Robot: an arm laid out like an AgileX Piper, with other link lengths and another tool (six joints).
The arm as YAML. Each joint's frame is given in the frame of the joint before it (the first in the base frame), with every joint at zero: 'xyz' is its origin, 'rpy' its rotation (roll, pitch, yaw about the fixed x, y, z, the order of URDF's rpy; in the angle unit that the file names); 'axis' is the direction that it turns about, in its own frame. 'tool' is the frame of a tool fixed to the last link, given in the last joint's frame.
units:
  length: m
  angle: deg
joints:
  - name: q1
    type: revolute
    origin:
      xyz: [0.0, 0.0, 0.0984]
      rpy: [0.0, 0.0, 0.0]
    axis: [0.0, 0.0, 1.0]
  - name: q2
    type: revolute
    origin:
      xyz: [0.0, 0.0, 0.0]
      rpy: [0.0, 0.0, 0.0]
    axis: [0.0, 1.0, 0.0]
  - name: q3
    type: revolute
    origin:
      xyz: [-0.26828, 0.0, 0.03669]
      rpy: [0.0, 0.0, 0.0]
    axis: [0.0, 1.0, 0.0]
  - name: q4
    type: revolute
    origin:
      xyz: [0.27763, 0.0, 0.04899]
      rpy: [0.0, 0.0, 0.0]
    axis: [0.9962, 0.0, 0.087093]
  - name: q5
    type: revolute
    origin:
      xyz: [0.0, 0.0, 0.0]
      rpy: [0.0, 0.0, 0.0]
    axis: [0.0, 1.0, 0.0]
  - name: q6
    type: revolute
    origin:
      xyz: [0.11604, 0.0, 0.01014]
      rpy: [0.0, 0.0, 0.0]
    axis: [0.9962, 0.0, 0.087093]
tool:
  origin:
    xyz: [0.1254, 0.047, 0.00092]
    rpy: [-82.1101, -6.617, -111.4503]
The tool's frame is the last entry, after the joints.
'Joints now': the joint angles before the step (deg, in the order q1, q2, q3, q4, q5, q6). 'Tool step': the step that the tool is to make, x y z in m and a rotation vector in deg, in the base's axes. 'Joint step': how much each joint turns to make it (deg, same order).
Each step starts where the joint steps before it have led.
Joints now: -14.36, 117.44, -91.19, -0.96, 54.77, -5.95
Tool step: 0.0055, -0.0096, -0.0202, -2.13, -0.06, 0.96
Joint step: -0.02, 2.56, 0.02, -2.27, -3.16, 0.00
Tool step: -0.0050, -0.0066, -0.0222, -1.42, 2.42, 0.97
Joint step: 0.00, 2.71, -0.19, -2.20, -0.53, 0.00
